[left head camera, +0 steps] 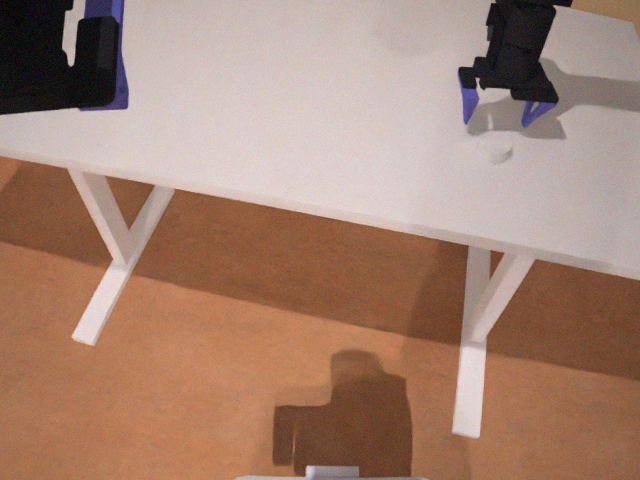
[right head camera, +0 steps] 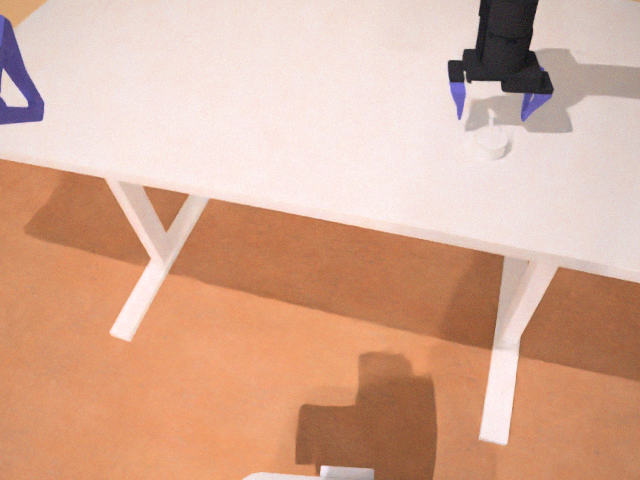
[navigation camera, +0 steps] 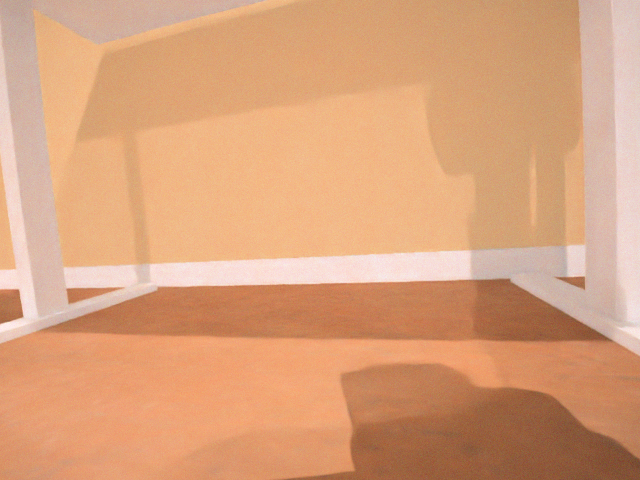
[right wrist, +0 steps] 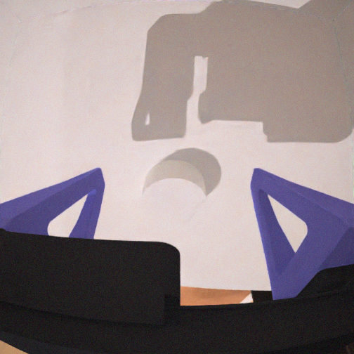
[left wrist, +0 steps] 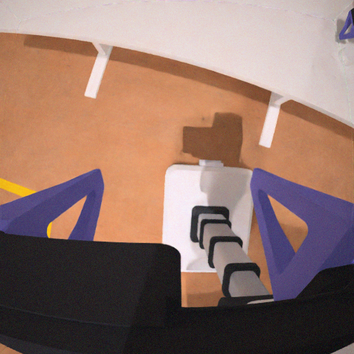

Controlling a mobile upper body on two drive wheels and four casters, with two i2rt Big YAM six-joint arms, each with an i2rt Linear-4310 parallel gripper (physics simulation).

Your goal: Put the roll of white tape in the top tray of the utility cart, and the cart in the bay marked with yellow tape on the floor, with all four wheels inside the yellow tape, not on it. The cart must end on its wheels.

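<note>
The white tape roll [left head camera: 497,150] [right head camera: 492,146] [right wrist: 176,171] lies flat on the white table [left head camera: 268,103] [right head camera: 268,103] [right wrist: 55,80], hard to tell from its top. My right gripper [left head camera: 496,124] [right head camera: 492,119] is open above the table. In the head views its fingertips appear just beyond the roll, with nothing between them; in the right wrist view the roll shows between and below the fingers. My left gripper [left wrist: 176,176] is open and empty, high above my base. A piece of yellow floor tape [left wrist: 17,187] shows at the left of the left wrist view. The cart does not show.
White table legs [left head camera: 105,294] [right head camera: 509,361] [navigation camera: 38,155] stand on the orange-brown floor. My white base [left wrist: 180,220] is in front of the table's near edge. A yellow-orange wall [navigation camera: 284,180] stands behind the table. Shadows of my arms fall on the table and floor.
</note>
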